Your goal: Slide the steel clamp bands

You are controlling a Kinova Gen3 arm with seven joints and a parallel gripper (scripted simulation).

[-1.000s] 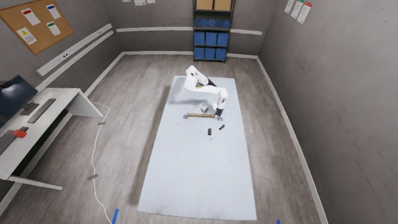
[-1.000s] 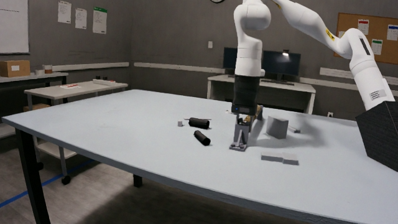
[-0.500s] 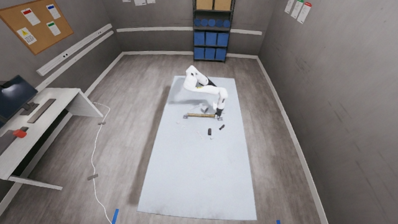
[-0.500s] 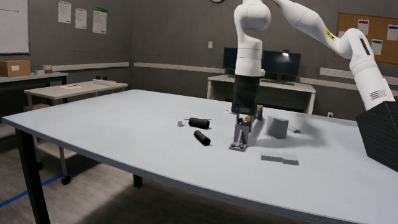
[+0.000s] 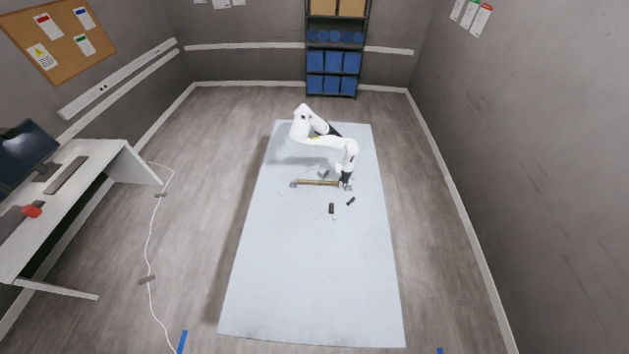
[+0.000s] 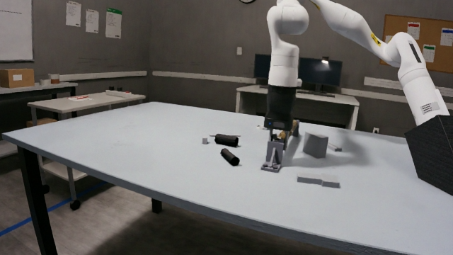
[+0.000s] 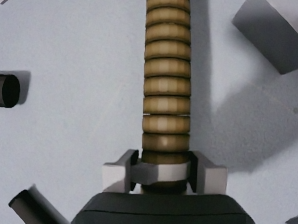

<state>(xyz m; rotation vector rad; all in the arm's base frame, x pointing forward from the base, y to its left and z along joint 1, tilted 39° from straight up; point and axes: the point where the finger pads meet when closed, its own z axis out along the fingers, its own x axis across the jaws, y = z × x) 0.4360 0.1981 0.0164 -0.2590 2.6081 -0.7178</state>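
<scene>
Right now the grey block is 12 cm to the right of my hand, 9 cm behind it and 2 cm below it.
</scene>
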